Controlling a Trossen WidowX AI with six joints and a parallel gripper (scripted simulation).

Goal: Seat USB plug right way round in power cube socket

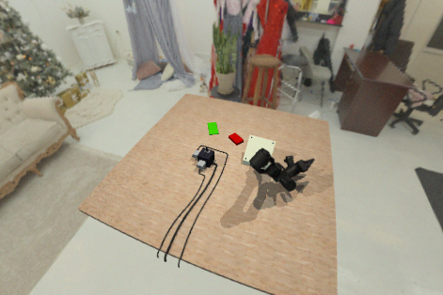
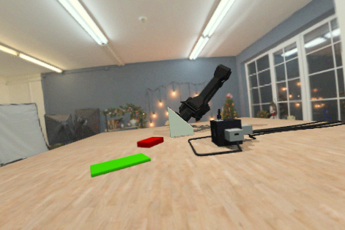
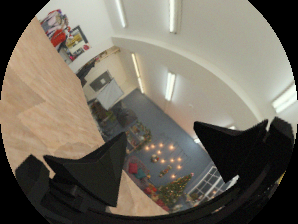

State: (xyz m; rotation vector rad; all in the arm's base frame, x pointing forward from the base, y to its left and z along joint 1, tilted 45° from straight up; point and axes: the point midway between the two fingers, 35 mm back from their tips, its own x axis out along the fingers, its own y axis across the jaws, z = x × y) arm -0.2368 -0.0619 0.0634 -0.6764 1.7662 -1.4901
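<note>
Now: gripper tip 570 mm short of the usb plug, 140 mm to the right of it and 60 mm above it. Also, from my gripper tip: usb socket: 570 mm ahead, 140 mm to the left, 80 mm below; then flat red block: 490 mm ahead, 110 mm to the right, 140 mm below; then flat green block: 700 mm ahead, 150 mm to the right, 150 mm below.
</note>
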